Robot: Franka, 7 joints.
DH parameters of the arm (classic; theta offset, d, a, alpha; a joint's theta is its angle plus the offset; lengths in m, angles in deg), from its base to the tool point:
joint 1: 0 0.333 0 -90
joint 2: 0 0 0 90
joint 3: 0 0.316 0.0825 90
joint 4: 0 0 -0.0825 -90
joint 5: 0 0.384 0 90
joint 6: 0 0 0.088 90
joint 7: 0 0.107 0 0
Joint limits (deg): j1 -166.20..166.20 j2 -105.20..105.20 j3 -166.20..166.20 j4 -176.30..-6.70 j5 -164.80..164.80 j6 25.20..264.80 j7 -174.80..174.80
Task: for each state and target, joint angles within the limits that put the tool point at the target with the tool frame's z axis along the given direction. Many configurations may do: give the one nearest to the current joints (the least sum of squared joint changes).
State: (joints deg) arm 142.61 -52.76 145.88 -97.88 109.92 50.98 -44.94
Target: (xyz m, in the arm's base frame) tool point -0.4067 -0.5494 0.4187 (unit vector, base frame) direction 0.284 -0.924 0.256
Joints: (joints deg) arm 98.38 -39.24 117.14 -103.95 144.38 86.34 -44.94
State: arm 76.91 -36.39 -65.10 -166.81 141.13 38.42 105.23
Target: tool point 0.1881 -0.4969 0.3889 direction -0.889 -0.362 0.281
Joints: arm 50.48 -83.94 -92.71 -128.55 156.68 25.20 105.23
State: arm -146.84 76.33 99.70 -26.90 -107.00 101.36 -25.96
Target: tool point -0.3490 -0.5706 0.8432 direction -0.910 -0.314 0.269
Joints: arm -157.61 43.90 88.72 -49.19 -143.31 121.90 -25.96
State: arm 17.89 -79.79 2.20 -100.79 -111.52 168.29 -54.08
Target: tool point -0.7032 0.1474 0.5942 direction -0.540 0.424 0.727
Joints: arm 27.65 -95.20 48.52 -76.07 -80.56 171.45 -54.08
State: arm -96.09 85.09 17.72 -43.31 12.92 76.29 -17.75
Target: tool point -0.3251 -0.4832 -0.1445 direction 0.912 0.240 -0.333
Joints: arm -135.66 103.68 12.20 -32.19 21.16 73.40 -17.75
